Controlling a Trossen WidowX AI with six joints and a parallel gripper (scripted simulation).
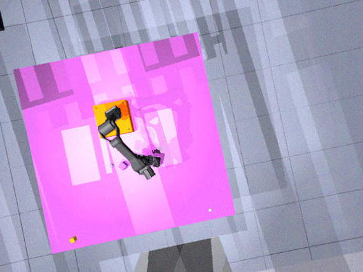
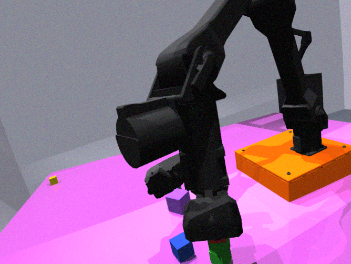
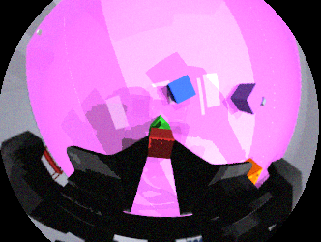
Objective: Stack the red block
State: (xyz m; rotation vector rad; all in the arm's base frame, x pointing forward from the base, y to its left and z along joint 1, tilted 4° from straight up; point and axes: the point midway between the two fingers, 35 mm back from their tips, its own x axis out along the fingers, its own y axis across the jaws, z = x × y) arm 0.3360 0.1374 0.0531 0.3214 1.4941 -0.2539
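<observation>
The red block lies right at my gripper tip. From my gripper tip the other things lie so: blue cube: 50 mm ahead, 40 mm to the right, 40 mm below; then grey cube: 260 mm to the right, 50 mm below; then purple cube: 20 mm ahead, 180 mm to the right, 40 mm below.
</observation>
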